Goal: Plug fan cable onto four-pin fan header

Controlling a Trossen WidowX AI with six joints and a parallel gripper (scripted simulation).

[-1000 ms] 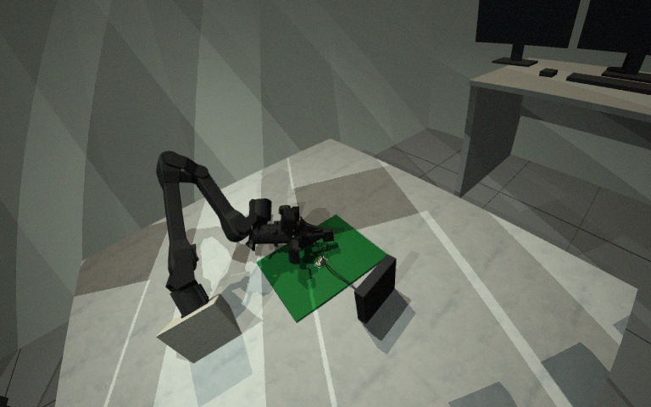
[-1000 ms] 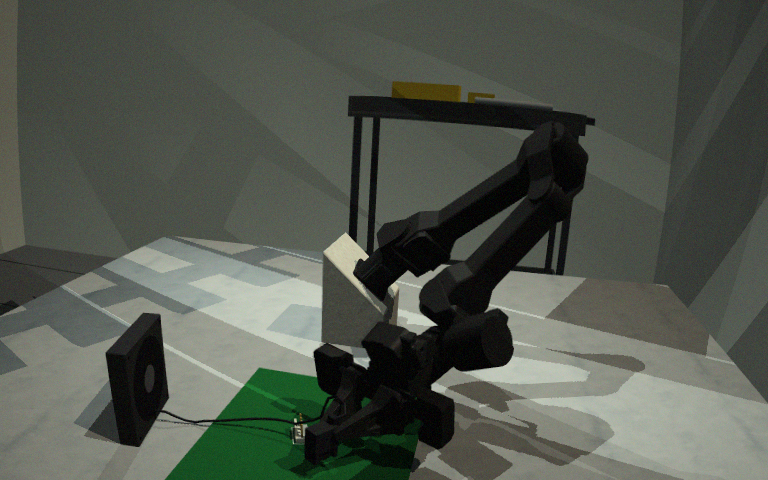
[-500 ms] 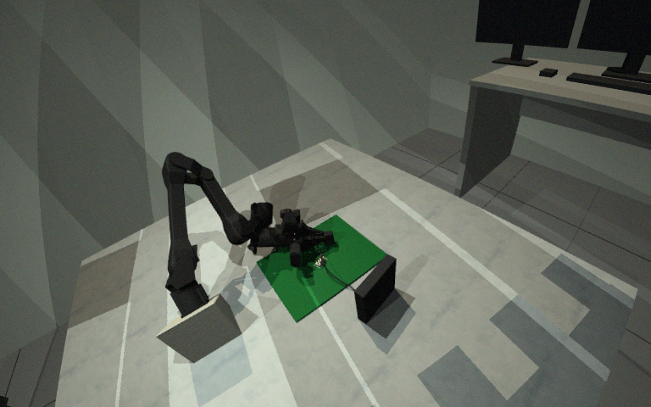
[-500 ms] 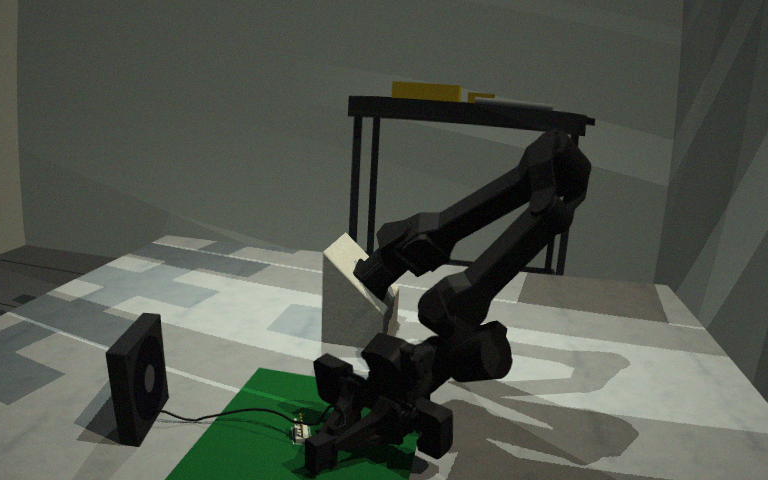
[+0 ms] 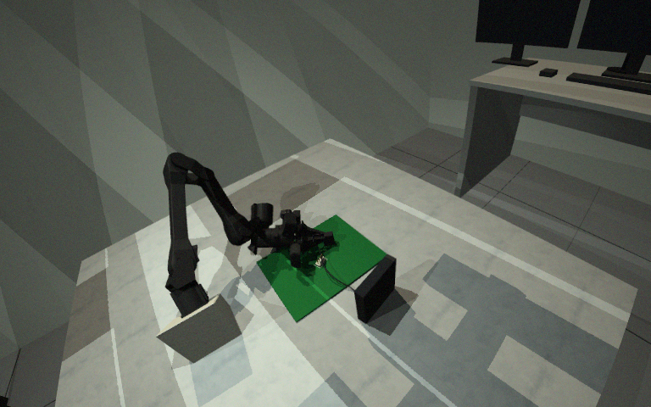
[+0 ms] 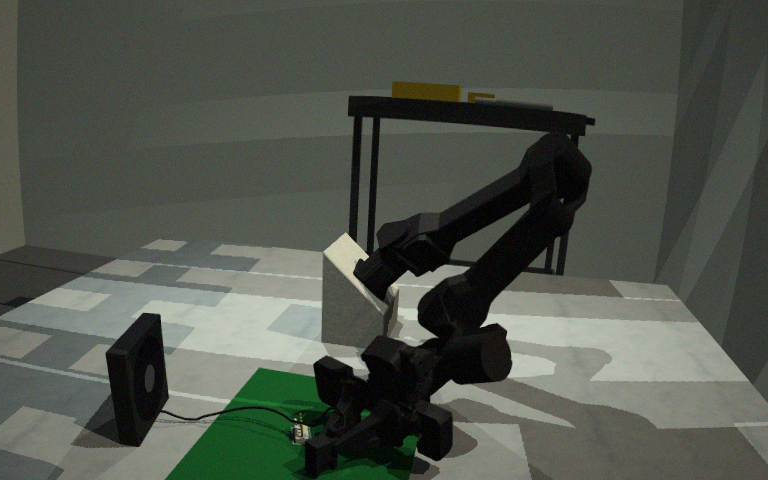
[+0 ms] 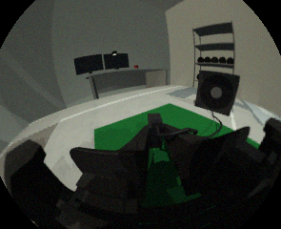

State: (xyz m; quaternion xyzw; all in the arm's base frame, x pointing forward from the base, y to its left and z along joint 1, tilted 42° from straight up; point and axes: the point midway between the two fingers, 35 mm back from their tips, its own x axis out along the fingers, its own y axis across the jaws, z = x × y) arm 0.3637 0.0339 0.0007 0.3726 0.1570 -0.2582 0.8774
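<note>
The black plug lies 10 mm below my gripper tip. The rest, counted from my gripper tip: black fan (230 mm to the right, 40 mm behind, 20 mm above); header (60 mm behind, 40 mm to the right, 40 mm below); green board (50 mm below, 50 mm behind, 30 mm to the right).
</note>
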